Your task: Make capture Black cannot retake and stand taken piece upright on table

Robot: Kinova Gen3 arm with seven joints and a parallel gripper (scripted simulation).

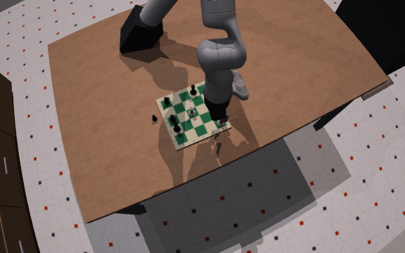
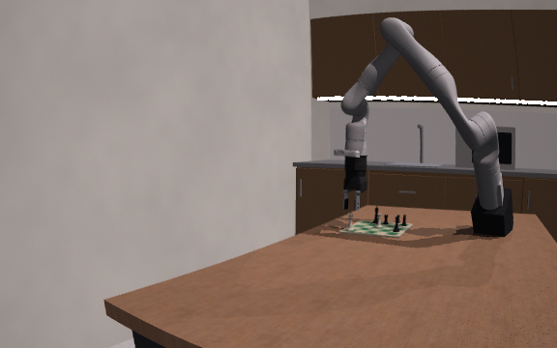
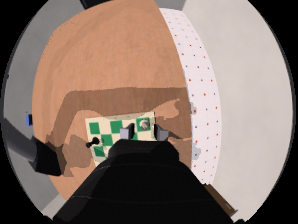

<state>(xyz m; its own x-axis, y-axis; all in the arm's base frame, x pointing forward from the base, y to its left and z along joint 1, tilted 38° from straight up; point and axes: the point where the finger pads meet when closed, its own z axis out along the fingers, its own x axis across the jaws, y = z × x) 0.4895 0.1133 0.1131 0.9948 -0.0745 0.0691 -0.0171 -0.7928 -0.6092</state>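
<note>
The cream chessboard lies 7 cm behind my hand, 9 cm to the right of it and 9 cm below it.
</note>
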